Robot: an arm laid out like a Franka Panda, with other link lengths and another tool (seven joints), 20 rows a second.
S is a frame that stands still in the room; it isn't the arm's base.
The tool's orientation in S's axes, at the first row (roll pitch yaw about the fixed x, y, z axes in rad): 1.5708 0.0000 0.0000
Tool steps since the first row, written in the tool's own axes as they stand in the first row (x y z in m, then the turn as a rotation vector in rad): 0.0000 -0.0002 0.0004 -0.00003 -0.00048 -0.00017; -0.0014 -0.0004 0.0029 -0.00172 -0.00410 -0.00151; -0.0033 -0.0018 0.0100 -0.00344 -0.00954 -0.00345; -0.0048 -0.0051 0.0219 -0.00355 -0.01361 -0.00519; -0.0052 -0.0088 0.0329 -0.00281 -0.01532 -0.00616; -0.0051 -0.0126 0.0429 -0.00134 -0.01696 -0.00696; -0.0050 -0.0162 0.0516 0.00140 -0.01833 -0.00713; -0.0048 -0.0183 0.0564 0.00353 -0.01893 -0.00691; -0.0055 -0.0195 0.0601 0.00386 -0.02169 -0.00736; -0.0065 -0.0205 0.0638 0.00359 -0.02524 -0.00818; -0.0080 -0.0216 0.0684 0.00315 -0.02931 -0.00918; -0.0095 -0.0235 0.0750 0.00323 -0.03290 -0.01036; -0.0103 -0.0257 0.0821 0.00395 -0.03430 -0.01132
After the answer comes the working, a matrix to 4 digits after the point.
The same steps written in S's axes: 0.0000 -0.0004 -0.0002 -0.00003 0.00017 -0.00048; -0.0014 -0.0029 -0.0004 -0.00172 0.00151 -0.00410; -0.0033 -0.0100 -0.0018 -0.00344 0.00345 -0.00954; -0.0048 -0.0219 -0.0051 -0.00355 0.00519 -0.01361; -0.0052 -0.0329 -0.0088 -0.00281 0.00616 -0.01532; -0.0051 -0.0429 -0.0126 -0.00134 0.00696 -0.01696; -0.0050 -0.0516 -0.0162 0.00140 0.00713 -0.01833; -0.0048 -0.0564 -0.0183 0.00353 0.00691 -0.01893; -0.0055 -0.0601 -0.0195 0.00386 0.00736 -0.02169; -0.0065 -0.0638 -0.0205 0.00359 0.00818 -0.02524; -0.0080 -0.0684 -0.0216 0.00315 0.00918 -0.02931; -0.0095 -0.0750 -0.0235 0.00323 0.01036 -0.03290; -0.0103 -0.0821 -0.0257 0.00395 0.01132 -0.03430
The tool's axes in the first row as the columns of a matrix, in S's axes (rounded; the answer above uses it unrounded):
1.0000 0.0000 0.0000
0.0000 0.0000 -1.0000
0.0000 1.0000 0.0000

